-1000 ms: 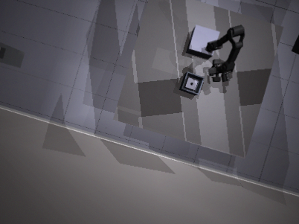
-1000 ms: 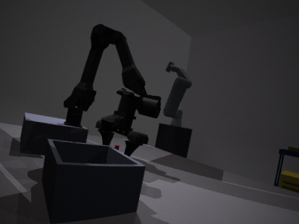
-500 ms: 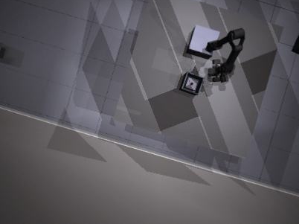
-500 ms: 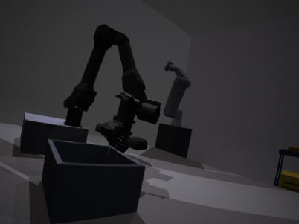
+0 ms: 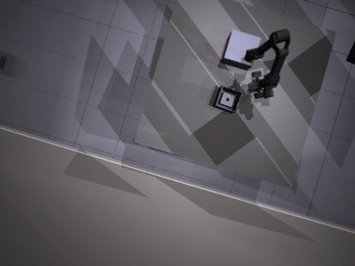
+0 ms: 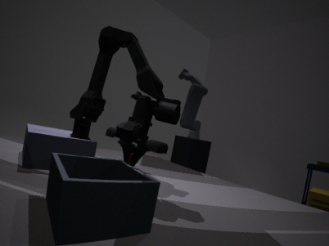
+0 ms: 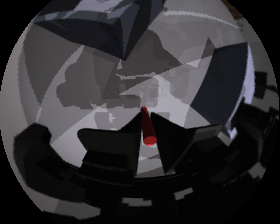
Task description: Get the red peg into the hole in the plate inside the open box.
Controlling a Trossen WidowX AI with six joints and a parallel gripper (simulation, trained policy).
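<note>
My gripper tip is now 17 cm short of the plate, 13 cm to the left of it and 1 cm above it. The rest, counted from my gripper tip: red peg (1 cm to the left); then dark box (17 cm ahead, 13 cm to the right, 3 cm below).
</note>
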